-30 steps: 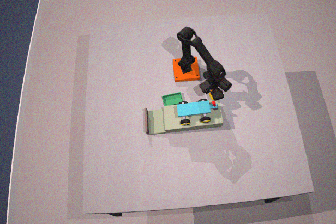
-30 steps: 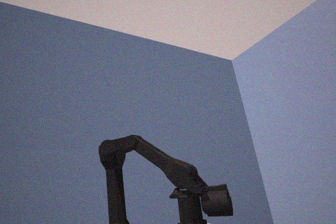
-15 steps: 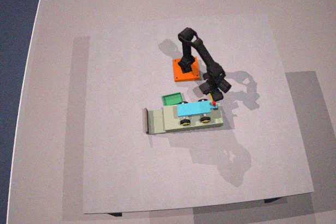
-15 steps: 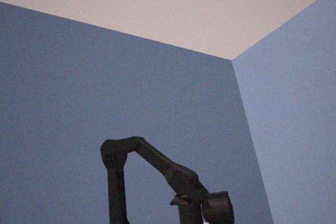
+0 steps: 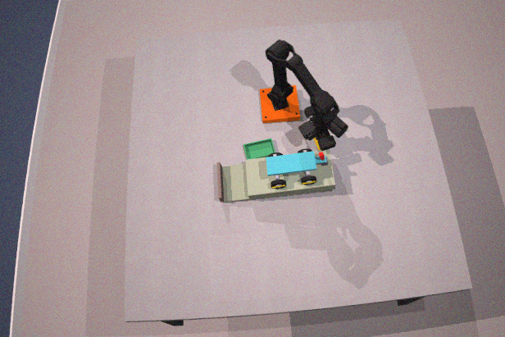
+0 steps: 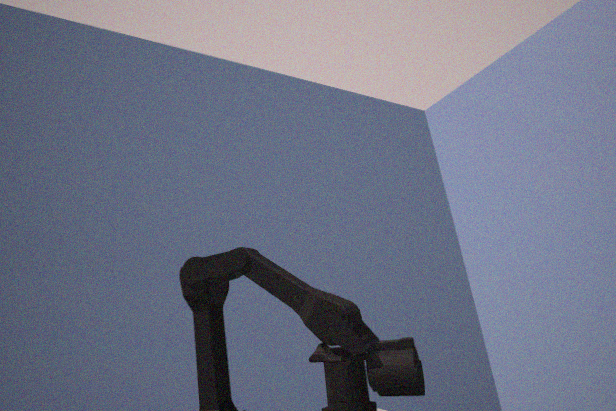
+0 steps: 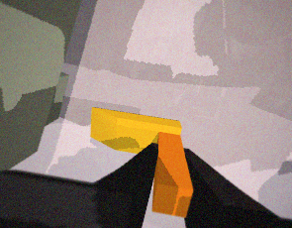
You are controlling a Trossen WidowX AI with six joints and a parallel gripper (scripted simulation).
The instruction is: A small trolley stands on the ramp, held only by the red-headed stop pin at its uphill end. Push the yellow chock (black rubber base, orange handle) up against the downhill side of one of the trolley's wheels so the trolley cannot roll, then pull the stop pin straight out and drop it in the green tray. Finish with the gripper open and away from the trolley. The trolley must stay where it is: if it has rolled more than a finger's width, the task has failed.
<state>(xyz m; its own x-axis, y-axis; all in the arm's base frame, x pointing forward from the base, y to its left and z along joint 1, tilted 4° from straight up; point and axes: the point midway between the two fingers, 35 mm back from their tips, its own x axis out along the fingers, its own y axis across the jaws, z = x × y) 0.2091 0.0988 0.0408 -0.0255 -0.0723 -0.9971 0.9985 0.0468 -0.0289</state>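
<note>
Now: the green tray 240 mm to the right of my gripper tip, 50 mm below it and 30 mm behind it. Also, from my gripper tip: red-headed stop pin 130 mm ahead, 90 mm above, 30 mm to the right; blue trolley 150 mm to the right, 130 mm ahead, 70 mm above; yellow chock 20 mm ahead, 10 mm below.
</note>
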